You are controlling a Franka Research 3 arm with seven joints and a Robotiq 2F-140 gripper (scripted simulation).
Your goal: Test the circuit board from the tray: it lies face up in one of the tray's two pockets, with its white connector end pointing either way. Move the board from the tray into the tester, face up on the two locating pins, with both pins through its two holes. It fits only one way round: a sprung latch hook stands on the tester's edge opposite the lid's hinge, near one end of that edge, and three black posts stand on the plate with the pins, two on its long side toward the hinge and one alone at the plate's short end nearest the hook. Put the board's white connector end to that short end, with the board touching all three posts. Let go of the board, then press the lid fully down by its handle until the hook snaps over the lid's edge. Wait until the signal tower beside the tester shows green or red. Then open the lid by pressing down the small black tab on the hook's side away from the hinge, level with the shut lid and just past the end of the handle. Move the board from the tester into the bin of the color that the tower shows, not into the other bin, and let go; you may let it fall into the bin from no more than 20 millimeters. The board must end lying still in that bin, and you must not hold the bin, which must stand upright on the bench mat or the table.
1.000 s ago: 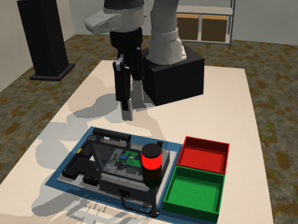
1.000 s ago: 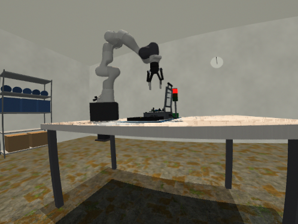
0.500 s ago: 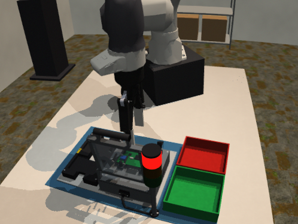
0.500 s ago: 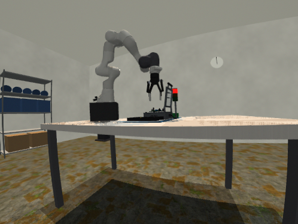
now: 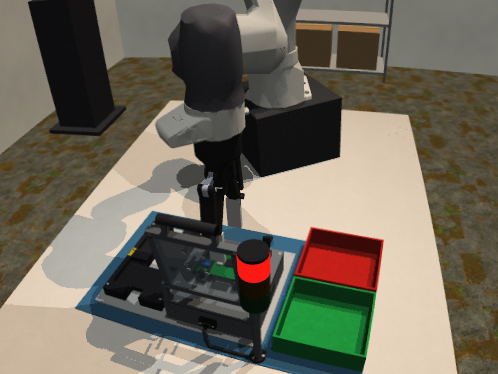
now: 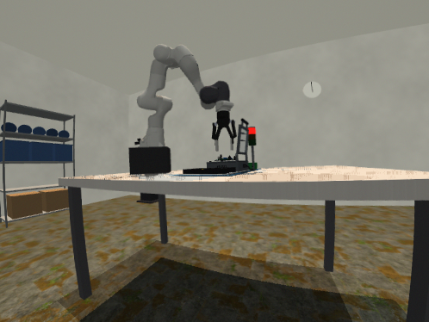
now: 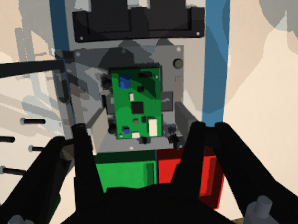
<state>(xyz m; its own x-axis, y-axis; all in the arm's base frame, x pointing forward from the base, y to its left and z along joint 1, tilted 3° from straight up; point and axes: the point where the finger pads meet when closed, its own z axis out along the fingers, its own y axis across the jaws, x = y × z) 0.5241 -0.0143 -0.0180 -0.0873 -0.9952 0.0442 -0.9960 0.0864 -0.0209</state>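
Now: hand 70 mm above the green circuit board. Round my hand: green bin 190 mm to the left, 130 mm below, 70 mm ahead; then tester plate 80 mm below, 10 mm to the left, 10 mm ahead; then clear lid 120 mm ahead, 40 mm above, 10 mm to the right.
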